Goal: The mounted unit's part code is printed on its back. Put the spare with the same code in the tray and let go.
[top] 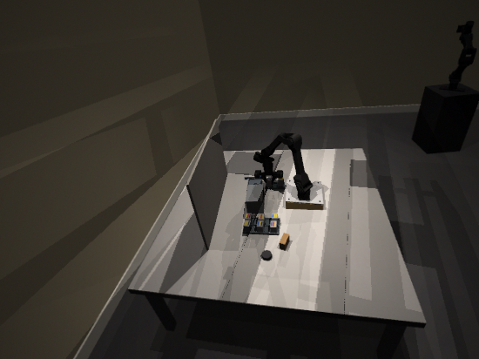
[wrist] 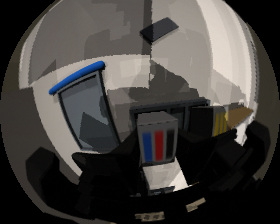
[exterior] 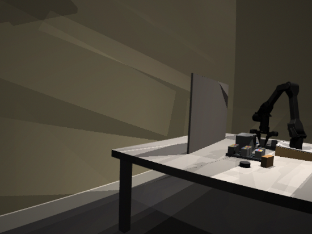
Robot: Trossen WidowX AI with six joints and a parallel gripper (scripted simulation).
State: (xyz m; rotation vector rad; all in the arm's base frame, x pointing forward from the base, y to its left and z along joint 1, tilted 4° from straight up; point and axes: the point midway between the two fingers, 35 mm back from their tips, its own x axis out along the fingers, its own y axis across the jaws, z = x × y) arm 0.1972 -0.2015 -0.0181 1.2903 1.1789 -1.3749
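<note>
My gripper tip is now 40 mm past the dark holder, 10 mm to the right of it and 10 mm above it. Also, from my gripper tip: upright grey panel 340 mm ahead, 160 mm to the left, 210 mm above; blue-rimmed tray 100 mm ahead, 30 mm to the right, 10 mm below; grey mounted unit 100 mm ahead, 190 mm to the left, 30 mm above.
</note>
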